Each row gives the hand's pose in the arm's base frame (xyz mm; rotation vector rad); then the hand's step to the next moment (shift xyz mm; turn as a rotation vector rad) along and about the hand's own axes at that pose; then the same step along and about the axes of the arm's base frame.
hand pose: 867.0 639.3 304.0 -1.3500 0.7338 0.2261
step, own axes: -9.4 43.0 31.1 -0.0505 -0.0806 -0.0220
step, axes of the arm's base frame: -19.9 41.7 -27.7 -0.0018 -0.0267 0.0939
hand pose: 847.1 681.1 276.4 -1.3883 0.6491 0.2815
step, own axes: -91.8 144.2 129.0 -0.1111 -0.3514 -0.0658
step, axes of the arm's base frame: -118.8 168.1 -59.1 0.0868 -0.1075 0.3479
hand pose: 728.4 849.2 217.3 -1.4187 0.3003 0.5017
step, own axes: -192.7 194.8 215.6 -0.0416 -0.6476 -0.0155
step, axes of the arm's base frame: -284.0 197.4 -44.1 0.2902 -0.0690 0.5765
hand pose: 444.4 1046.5 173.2 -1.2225 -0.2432 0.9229
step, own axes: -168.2 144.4 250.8 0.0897 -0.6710 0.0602
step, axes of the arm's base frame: -328.8 60.6 16.0 0.3372 0.0767 0.5851
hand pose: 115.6 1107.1 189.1 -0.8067 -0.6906 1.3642
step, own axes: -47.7 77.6 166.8 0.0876 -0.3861 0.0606
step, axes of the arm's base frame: -185.1 -29.3 31.4 0.1761 0.0824 0.3501
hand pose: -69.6 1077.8 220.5 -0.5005 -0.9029 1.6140
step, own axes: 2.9 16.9 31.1 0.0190 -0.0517 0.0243
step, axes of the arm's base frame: -34.3 -6.8 6.3 0.0098 0.0134 0.0579
